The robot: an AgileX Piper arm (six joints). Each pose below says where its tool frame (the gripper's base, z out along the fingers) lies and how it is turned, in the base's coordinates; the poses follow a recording.
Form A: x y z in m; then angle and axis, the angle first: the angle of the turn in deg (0 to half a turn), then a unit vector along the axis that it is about.
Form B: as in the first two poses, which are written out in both.
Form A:
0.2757 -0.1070 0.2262 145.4 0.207 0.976 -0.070
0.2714 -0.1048 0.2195 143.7 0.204 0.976 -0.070
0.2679 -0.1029 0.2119 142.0 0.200 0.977 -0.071
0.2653 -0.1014 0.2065 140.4 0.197 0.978 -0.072
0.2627 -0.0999 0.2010 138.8 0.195 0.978 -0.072
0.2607 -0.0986 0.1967 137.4 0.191 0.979 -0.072
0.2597 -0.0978 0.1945 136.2 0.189 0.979 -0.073
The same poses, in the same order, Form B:
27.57 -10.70 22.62 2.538 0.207 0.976 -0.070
27.14 -10.48 21.95 2.508 0.204 0.976 -0.070
26.79 -10.29 21.19 2.478 0.200 0.977 -0.071
26.53 -10.14 20.65 2.450 0.197 0.978 -0.072
26.27 -9.99 20.10 2.423 0.195 0.978 -0.072
26.07 -9.86 19.67 2.398 0.191 0.979 -0.072
25.97 -9.78 19.45 2.377 0.189 0.979 -0.073

